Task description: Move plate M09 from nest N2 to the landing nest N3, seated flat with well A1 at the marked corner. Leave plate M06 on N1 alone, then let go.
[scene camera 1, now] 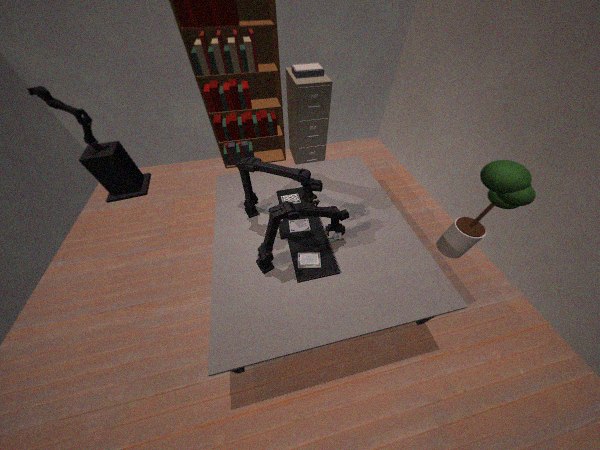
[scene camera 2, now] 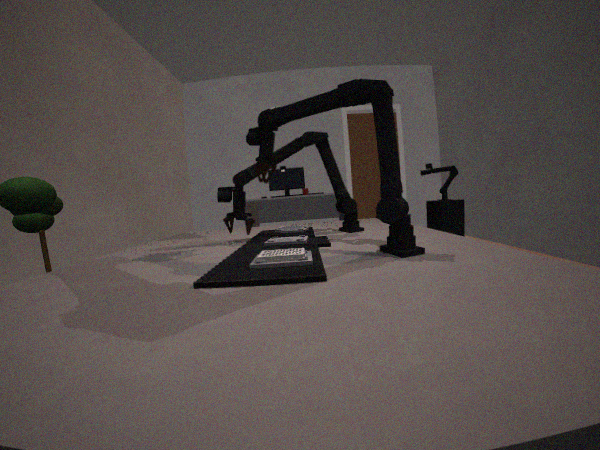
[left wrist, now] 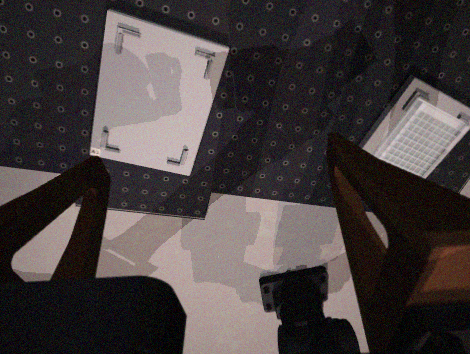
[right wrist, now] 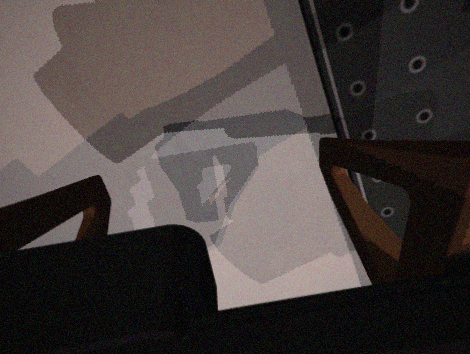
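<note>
A white gridded plate (scene camera 1: pixel 290 199) (scene camera 2: pixel 282 252) (left wrist: pixel 425 137) sits in the nest at the board's upper end in scene camera 1. The middle nest (scene camera 1: pixel 300 226) (scene camera 2: pixel 286 240) (left wrist: pixel 135 145) is empty, with four corner brackets and an A1 label (left wrist: pixel 95 151). A pale plate (scene camera 1: pixel 309 260) appears to sit in the lower-end nest. I cannot read which plate is M09 or M06. My left gripper (scene camera 1: pixel 315 202) (scene camera 2: pixel 263 177) (left wrist: pixel 212 156) is open and empty, high above the board. My right gripper (scene camera 1: pixel 335 234) (scene camera 2: pixel 239 229) (right wrist: pixel 213 169) is open and empty, lower, over the table beside the board's edge.
The black perforated board (scene camera 1: pixel 327 262) (scene camera 2: pixel 225 279) (left wrist: pixel 300 65) (right wrist: pixel 390 65) lies on the grey table (scene camera 1: pixel 350 310) (scene camera 2: pixel 350 350), with a tab beside the middle nest. In scene camera 1 the two forearms run close together above the board. A potted plant (scene camera 1: pixel 460 237) stands beyond the table.
</note>
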